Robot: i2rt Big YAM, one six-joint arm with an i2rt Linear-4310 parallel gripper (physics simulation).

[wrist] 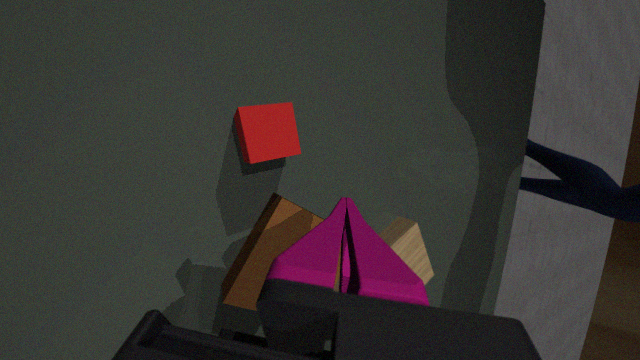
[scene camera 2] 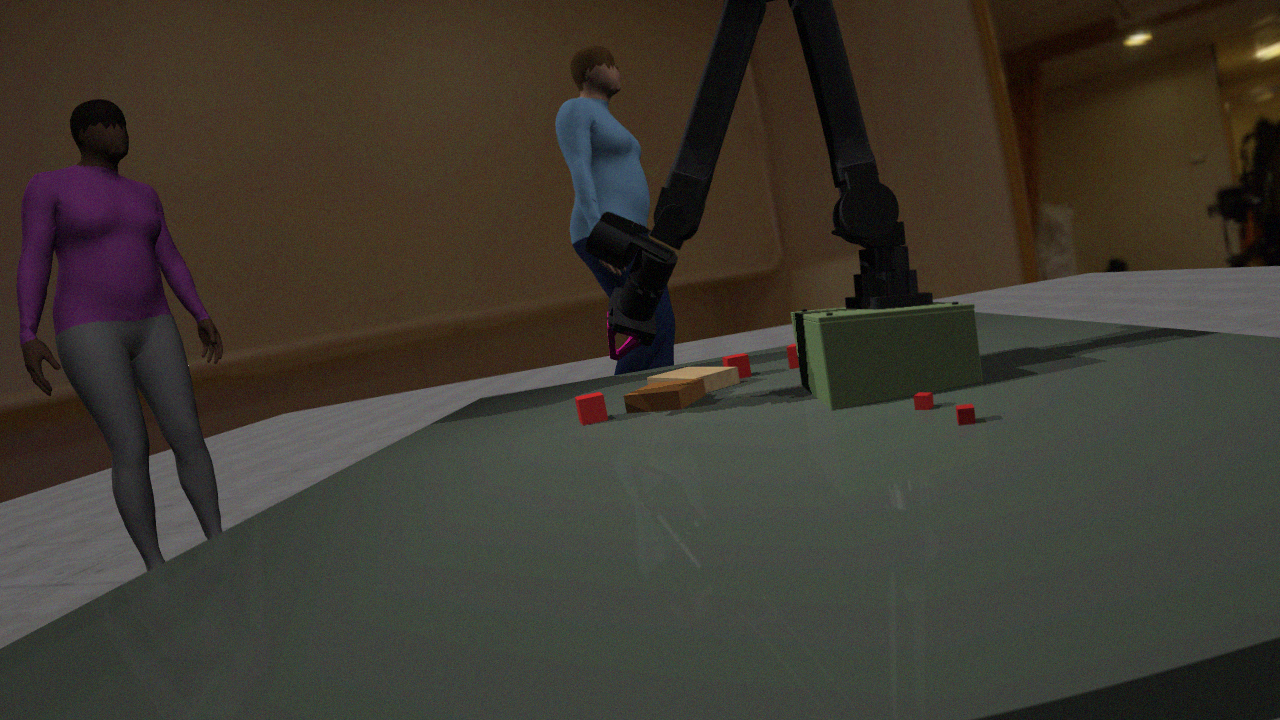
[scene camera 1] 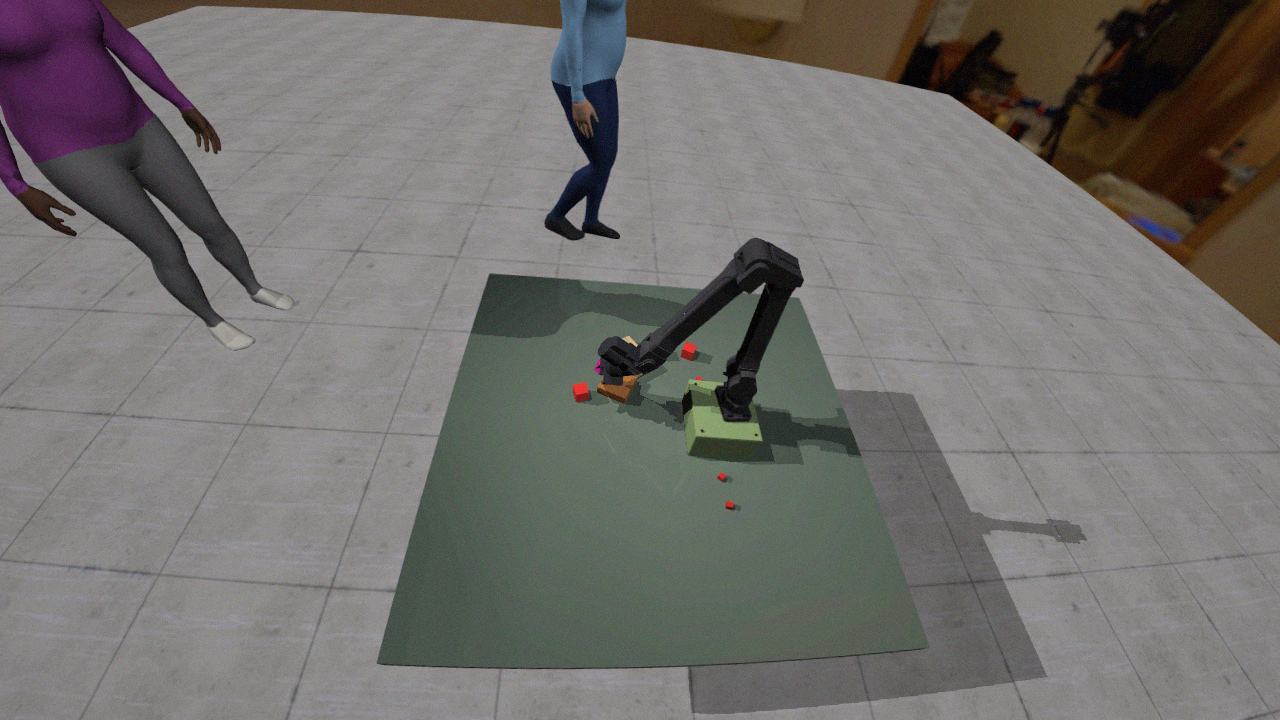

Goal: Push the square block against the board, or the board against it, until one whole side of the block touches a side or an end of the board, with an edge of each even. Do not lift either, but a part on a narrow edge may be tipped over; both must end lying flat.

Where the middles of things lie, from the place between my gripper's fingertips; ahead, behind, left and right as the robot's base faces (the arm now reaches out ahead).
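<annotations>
With the orange square block (scene camera 2: pixel 672 395) as my reference, my hand is 7 cm past it, 1 cm to the right of it and 7 cm above it. There is also the pale wooden board (scene camera 2: pixel 715 378), and I find it 13 cm behind my hand, 11 cm to the right of it and 7 cm below it.
</annotations>
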